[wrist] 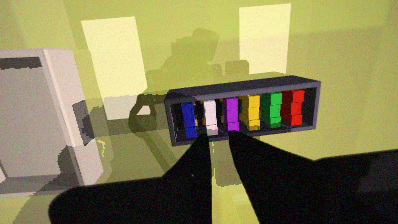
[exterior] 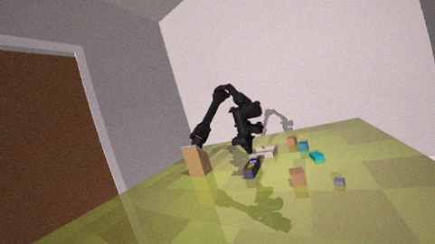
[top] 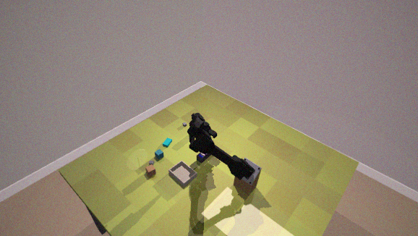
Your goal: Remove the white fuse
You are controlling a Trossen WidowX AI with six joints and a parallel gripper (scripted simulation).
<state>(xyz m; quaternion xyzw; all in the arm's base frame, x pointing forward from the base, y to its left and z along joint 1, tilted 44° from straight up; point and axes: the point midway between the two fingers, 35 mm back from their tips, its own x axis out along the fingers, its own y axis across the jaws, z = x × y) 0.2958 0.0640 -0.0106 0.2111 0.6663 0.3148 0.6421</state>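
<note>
Right now my gripper tip is 50 mm above the white fuse. Round my gripper tip: tray: 20 mm behind, 170 mm to the left, 70 mm below.
</note>
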